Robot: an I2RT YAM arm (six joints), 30 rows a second.
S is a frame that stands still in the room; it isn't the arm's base.
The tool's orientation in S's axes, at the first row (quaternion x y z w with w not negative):
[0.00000, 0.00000, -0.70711, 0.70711]
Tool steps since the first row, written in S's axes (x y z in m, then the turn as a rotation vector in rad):
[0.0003, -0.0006, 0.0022, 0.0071, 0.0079, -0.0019]
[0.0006, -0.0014, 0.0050, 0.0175, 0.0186, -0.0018]
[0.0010, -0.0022, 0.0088, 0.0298, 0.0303, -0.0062]
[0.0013, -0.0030, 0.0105, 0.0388, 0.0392, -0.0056]
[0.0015, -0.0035, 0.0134, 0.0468, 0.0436, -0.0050]
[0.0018, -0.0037, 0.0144, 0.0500, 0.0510, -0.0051]
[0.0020, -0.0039, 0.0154, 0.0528, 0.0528, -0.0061]
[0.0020, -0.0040, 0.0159, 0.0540, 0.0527, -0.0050]
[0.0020, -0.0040, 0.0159, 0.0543, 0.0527, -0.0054]
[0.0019, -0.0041, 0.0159, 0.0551, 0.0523, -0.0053]
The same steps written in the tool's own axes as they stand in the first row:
[0.0006, 0.0003, 0.0022, -0.0079, 0.0071, -0.0019]
[0.0014, 0.0006, 0.0050, -0.0186, 0.0175, -0.0018]
[0.0022, 0.0010, 0.0088, -0.0303, 0.0298, -0.0062]
[0.0030, 0.0013, 0.0105, -0.0392, 0.0388, -0.0056]
[0.0035, 0.0015, 0.0134, -0.0436, 0.0468, -0.0050]
[0.0037, 0.0018, 0.0144, -0.0510, 0.0500, -0.0051]
[0.0039, 0.0020, 0.0154, -0.0528, 0.0528, -0.0061]
[0.0040, 0.0020, 0.0159, -0.0527, 0.0540, -0.0050]
[0.0040, 0.0020, 0.0159, -0.0527, 0.0543, -0.0054]
[0.0041, 0.0019, 0.0159, -0.0523, 0.0551, -0.0053]

